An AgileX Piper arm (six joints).
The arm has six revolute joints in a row. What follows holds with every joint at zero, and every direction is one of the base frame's.
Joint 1 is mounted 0.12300 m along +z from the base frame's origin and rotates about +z.
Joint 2 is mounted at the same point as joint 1 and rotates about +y.
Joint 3 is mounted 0.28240 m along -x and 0.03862 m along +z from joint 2 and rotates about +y.
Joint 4 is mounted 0.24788 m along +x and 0.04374 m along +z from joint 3 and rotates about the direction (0.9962, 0, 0.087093).
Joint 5 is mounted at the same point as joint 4 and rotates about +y.
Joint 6 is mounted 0.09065 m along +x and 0.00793 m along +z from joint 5 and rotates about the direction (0.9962, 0, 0.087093).
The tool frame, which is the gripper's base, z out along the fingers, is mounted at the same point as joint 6; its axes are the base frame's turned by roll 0.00, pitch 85.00 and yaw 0.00 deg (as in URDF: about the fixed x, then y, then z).
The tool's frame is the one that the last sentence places.
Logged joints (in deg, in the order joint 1, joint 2, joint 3, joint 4, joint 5, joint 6), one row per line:
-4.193 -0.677 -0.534 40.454 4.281 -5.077
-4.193 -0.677 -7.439 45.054 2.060 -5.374
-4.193 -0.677 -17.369 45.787 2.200 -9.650
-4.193 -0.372 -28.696 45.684 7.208 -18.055
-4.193 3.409 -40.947 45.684 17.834 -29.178
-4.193 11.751 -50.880 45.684 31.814 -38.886
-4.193 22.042 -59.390 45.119 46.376 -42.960
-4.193 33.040 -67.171 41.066 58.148 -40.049
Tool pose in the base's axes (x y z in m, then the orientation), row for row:
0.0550 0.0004 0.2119 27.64 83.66 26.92
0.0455 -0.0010 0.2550 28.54 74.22 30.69
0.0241 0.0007 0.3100 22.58 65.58 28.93
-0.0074 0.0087 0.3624 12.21 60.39 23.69
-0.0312 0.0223 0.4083 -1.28 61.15 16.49
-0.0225 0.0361 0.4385 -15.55 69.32 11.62
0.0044 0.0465 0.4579 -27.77 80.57 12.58
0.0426 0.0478 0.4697 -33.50 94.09 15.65
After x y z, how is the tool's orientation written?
As a rotation vector, in degrees.
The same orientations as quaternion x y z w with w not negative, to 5 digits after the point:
0.21605 0.65392 0.21042 0.69385
0.22672 0.58960 0.24380 0.73589
0.18322 0.53214 0.23475 0.79256
0.10076 0.49834 0.19549 0.83863
-0.01061 0.50687 0.13668 0.85105
-0.12695 0.56592 0.09486 0.80909
-0.22015 0.63873 0.09973 0.73049
-0.25587 0.71865 0.11953 0.63544

